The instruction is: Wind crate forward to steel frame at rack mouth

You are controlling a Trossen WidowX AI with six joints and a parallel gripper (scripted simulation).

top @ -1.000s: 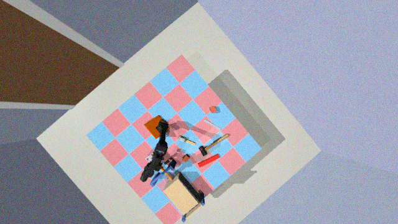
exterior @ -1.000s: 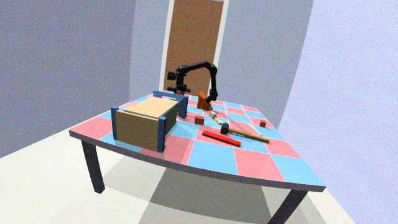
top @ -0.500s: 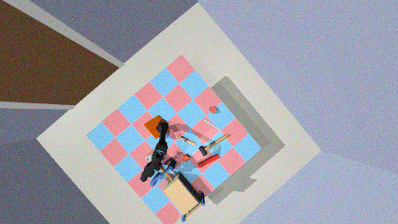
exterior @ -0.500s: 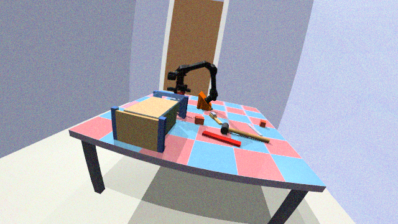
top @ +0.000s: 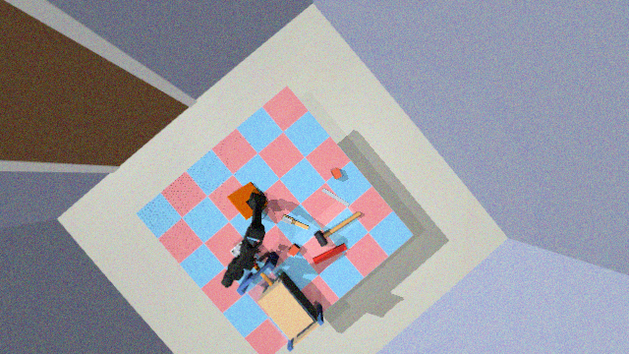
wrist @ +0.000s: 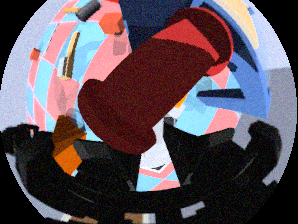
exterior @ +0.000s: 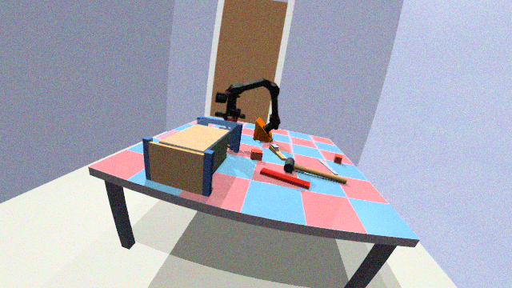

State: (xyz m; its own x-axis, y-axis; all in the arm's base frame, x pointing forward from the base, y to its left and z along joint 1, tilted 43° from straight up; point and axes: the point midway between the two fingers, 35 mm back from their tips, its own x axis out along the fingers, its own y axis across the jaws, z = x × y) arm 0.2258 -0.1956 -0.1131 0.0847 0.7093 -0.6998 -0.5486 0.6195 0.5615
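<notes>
The dark red knob is 40 mm ahead of my gripper tip, 30 mm to the left of it and 50 mm above it. Also, from my gripper tip: winch 60 mm behind, 40 mm to the right, 60 mm below; blue steel frame 120 mm ahead, 20 mm to the right, 20 mm above; brush 30 mm ahead, 330 mm to the left, 70 mm below.
</notes>
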